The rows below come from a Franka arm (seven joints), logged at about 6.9 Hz.
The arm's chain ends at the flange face. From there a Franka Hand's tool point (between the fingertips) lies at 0.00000 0.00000 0.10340 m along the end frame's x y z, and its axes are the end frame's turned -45 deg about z.
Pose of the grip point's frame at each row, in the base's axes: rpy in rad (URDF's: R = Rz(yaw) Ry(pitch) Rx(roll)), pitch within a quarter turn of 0, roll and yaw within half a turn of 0; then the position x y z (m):
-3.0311, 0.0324, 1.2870, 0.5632, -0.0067, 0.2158
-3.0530, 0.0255, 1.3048, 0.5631, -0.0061, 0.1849
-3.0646, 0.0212, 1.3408, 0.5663, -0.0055, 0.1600
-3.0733, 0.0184, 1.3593, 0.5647, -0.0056, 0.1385
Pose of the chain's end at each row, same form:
-3.0863, 0.1010, 0.5026, 0.5751, -0.0067, 0.3185
-3.0969, 0.0807, 0.5201, 0.5726, -0.0060, 0.2879
-3.1021, 0.0694, 0.5560, 0.5745, -0.0052, 0.2631
-3.1063, 0.0613, 0.5744, 0.5720, -0.0052, 0.2416

